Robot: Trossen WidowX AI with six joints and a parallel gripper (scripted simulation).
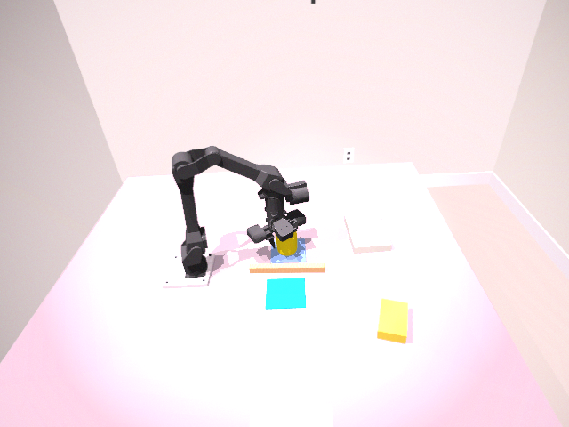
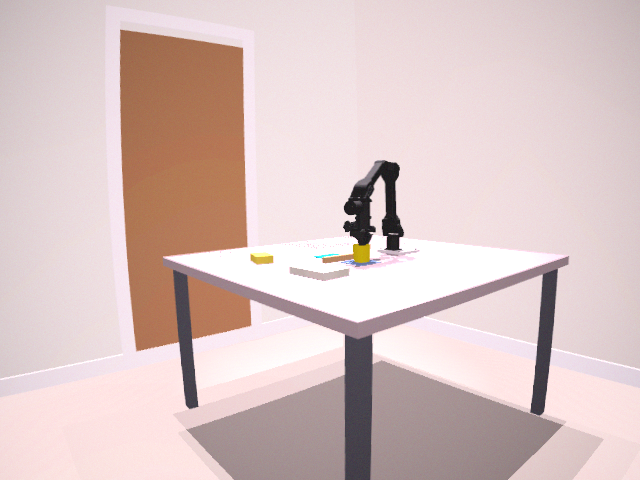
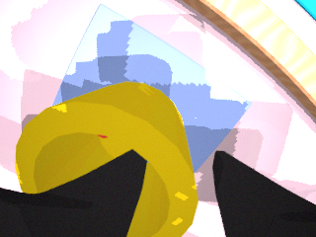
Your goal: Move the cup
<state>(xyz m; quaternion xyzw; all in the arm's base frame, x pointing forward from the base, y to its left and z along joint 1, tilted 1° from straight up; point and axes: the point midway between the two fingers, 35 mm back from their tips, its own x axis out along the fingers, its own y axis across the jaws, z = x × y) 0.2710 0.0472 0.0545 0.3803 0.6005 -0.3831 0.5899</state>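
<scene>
Right now my gripper tip is 20 mm short of the yellow cup and 10 mm to the right of it. Also, from my gripper tip: blue outlined square: 50 mm below, 30 mm ahead, 10 mm to the left; cyan pad: 170 mm to the right, 50 mm below; thin wooden strip: 80 mm to the right, 40 mm below, 20 mm ahead.
</scene>
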